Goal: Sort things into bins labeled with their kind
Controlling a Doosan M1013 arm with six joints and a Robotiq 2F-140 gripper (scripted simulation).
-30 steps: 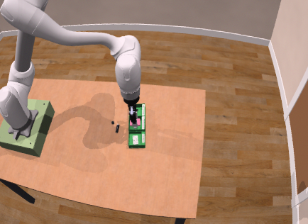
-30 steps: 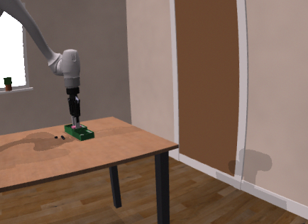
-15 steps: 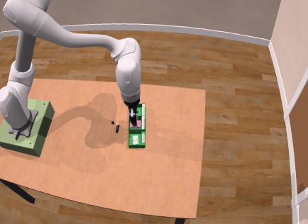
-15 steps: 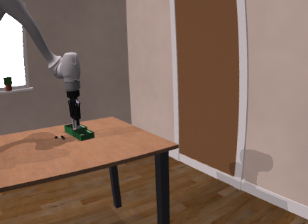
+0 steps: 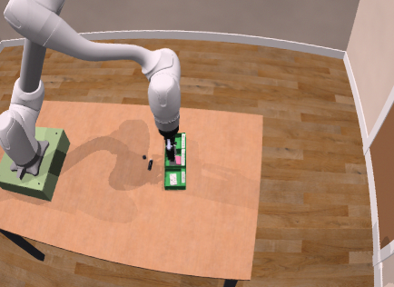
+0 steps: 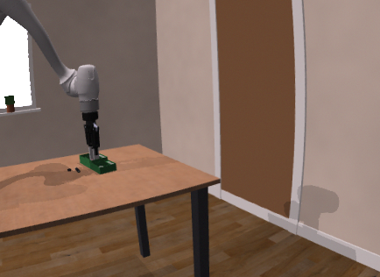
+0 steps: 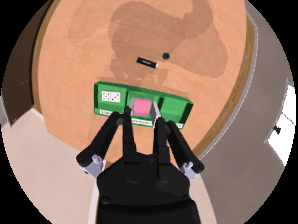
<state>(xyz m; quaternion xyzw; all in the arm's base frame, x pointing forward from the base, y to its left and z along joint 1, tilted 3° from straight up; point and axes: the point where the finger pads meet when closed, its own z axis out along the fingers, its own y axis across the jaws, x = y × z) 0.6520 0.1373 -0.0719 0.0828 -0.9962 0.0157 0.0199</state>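
Now: the pink block 40 mm below my hand and 10 mm ahead of it. The rest, counted from my hand: white thing: 80 mm to the right, 50 mm below, 10 mm ahead; black bar: 90 mm behind, 50 mm below, 30 mm to the right; small white piece: 40 mm below.
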